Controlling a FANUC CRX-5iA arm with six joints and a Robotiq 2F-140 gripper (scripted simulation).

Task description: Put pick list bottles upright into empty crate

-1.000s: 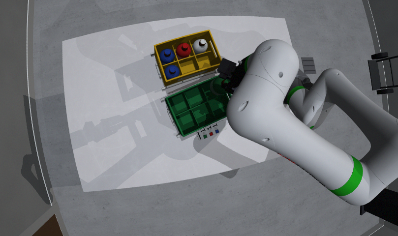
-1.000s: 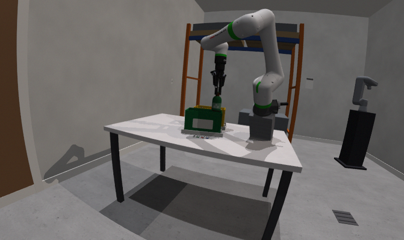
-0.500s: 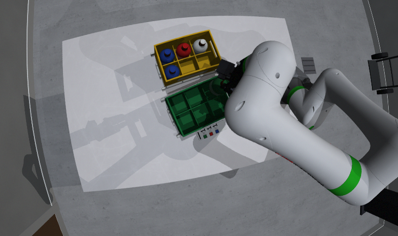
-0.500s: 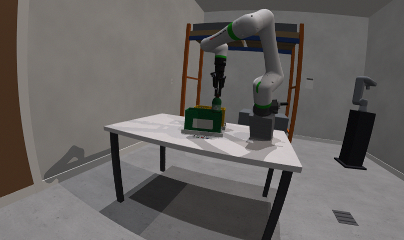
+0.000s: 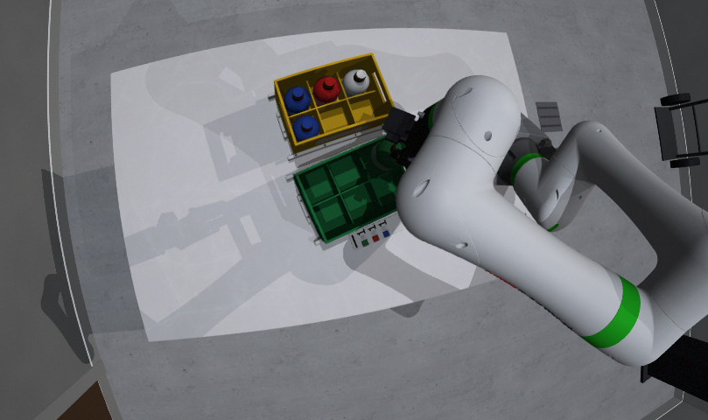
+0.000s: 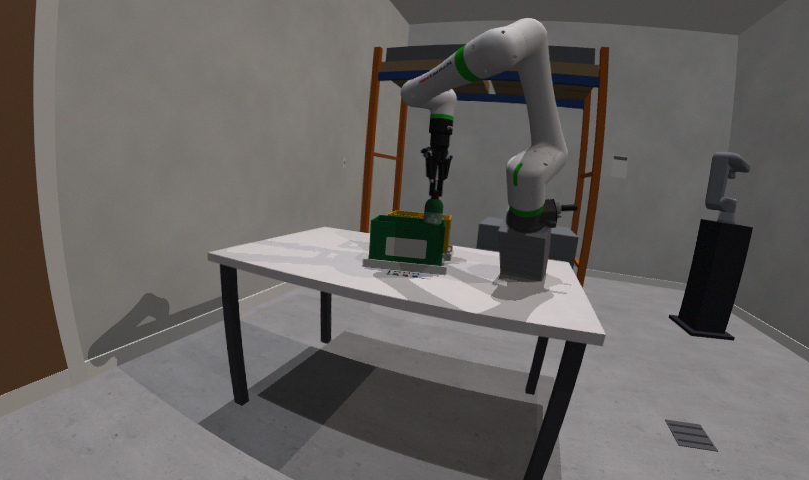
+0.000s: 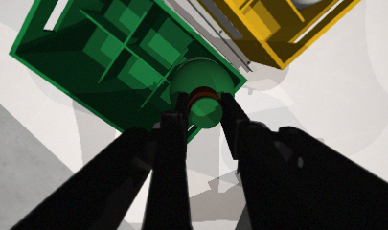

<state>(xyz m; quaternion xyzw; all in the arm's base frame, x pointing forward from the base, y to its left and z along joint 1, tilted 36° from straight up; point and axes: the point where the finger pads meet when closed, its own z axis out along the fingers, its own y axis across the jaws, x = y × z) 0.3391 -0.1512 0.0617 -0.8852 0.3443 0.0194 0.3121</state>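
Now: the green-label bottle 80 mm below my hand. Round my hand: yellow crate (220 mm below, 180 mm to the right, 90 mm ahead); white bottle (230 mm to the right, 220 mm below, 10 mm ahead); green crate (220 mm below, 80 mm ahead, 60 mm to the left).
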